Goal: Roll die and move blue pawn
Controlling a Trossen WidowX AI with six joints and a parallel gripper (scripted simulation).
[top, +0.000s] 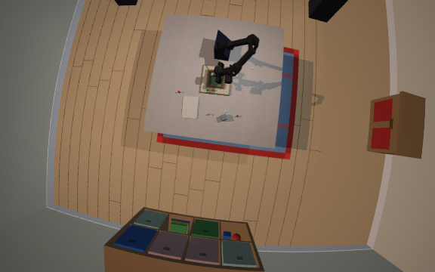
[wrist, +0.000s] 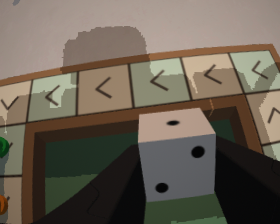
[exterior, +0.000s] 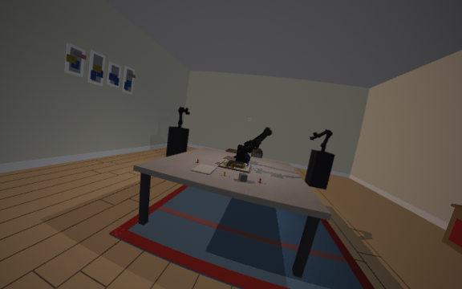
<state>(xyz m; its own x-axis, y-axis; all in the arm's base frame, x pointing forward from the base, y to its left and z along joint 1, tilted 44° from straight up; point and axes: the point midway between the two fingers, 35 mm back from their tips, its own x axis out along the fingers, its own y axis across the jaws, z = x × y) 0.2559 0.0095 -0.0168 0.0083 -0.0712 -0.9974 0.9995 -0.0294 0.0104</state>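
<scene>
Now: the blue pawn 14 cm to the left of my gripper tip, 10 cm behind it and 6 cm below it. Also, from my gripper tip: white card 32 cm ahead, 18 cm to the right, 8 cm below; then die right at my gripper tip; then green tray 8 cm below, 3 cm to the left, 2 cm ahead.
</scene>
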